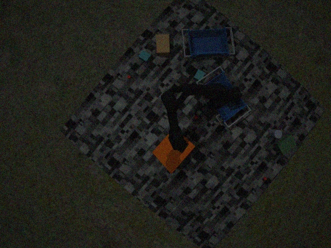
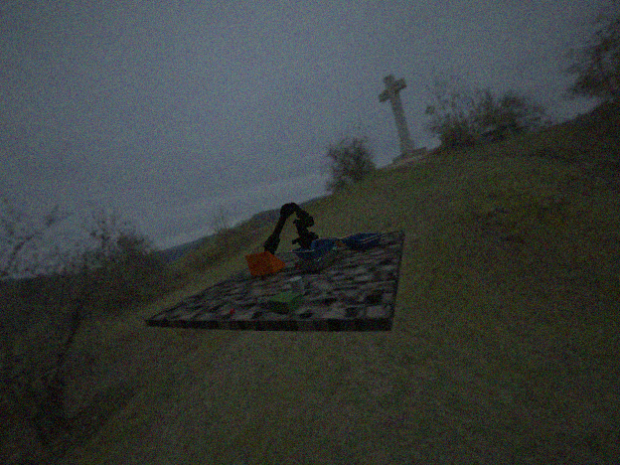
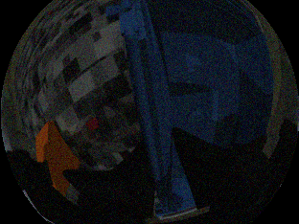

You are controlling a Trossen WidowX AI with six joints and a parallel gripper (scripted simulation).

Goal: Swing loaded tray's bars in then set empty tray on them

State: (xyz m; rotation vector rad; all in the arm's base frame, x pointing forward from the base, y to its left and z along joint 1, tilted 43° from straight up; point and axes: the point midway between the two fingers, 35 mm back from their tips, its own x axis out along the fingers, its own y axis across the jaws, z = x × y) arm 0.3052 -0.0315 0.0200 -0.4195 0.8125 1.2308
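Right now my gripper tip is 60 mm short of the blue tray, 20 mm to the left of it and 30 mm below it. From my gripper tip the other things lie so: tan block (130 mm ahead, 460 mm to the left, 50 mm below); then white disc (100 mm ahead, 450 mm to the right, 50 mm below); then green block (100 mm ahead, 560 mm to the right, 60 mm below).
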